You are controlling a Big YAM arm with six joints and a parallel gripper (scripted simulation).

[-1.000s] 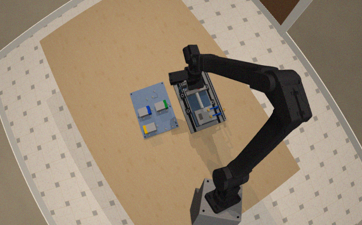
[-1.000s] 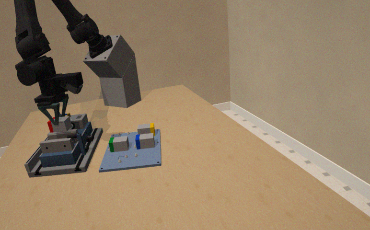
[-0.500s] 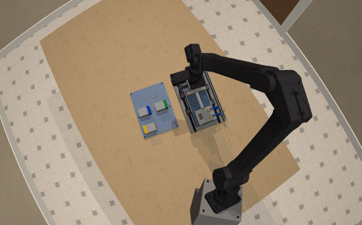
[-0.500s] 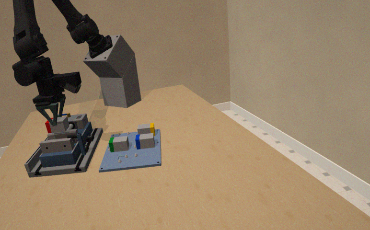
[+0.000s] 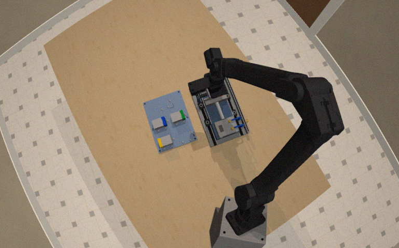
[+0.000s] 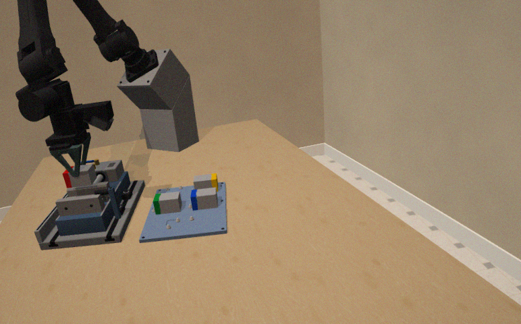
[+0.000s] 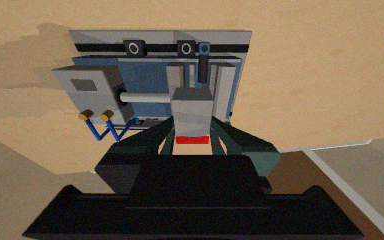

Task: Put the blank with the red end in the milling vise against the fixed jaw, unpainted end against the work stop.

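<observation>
Now: the red-ended blank 20 mm below my hand. Also, from my hand: green-ended blank 10 mm ahead, 190 mm to the left, 120 mm below; fixed jaw 40 mm ahead, 10 mm to the right, 70 mm below; work stop 20 mm ahead, 40 mm to the left, 60 mm below.
</observation>
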